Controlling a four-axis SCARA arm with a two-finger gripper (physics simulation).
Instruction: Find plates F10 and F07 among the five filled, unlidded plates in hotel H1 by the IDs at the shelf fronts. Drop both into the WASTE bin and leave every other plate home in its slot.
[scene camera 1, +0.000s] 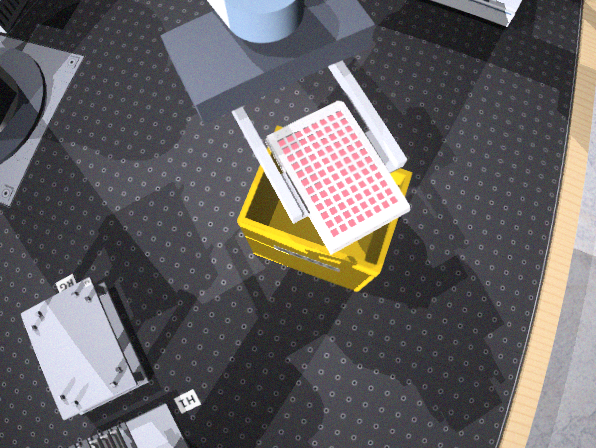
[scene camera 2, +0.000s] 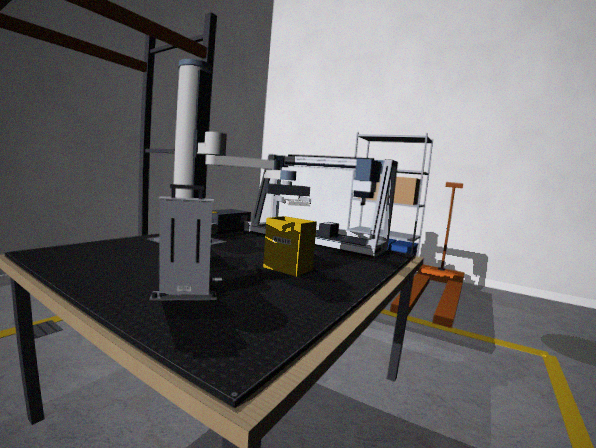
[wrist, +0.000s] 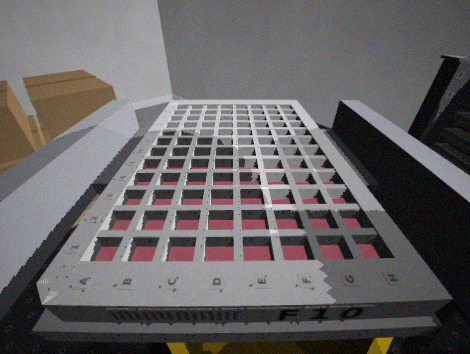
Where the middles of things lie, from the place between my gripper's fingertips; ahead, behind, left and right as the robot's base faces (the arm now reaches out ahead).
Labels:
Right now the rg stand (scene camera 1: 76, 346) is 28 cm behind my hand, 26 cm to the right of it and 22 cm below it. Round my hand: hotel H1 (scene camera 2: 184, 271): 9 cm behind, 44 cm to the right, 14 cm below.

